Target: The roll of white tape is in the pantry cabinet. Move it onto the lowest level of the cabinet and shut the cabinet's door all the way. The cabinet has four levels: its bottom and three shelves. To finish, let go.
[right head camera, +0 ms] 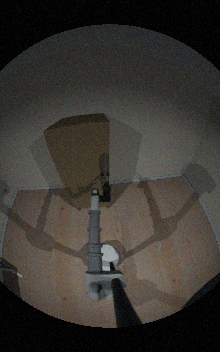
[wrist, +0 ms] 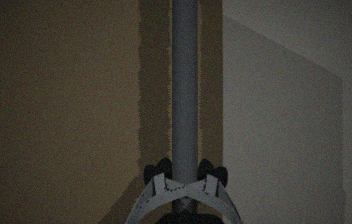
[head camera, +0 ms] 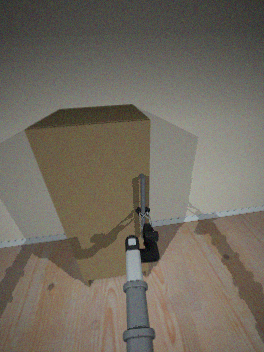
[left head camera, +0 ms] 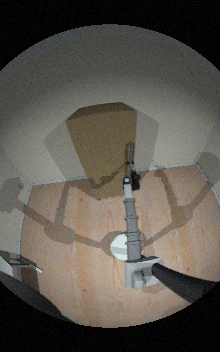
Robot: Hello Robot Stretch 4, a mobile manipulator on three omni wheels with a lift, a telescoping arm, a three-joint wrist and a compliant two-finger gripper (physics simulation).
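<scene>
The tan pantry cabinet stands against the wall, its door shut as far as I can see. A long grey vertical handle runs near the door's right edge. My gripper is shut on the lower part of the handle, with one dark fingertip on each side of it in the wrist view. The roll of white tape does not show in these views; the inside of the cabinet is hidden behind the door.
The wall with its pale skirting runs behind the cabinet. My arm reaches over the wooden floor. Part of a pale object with a dark side shows at the left edge.
</scene>
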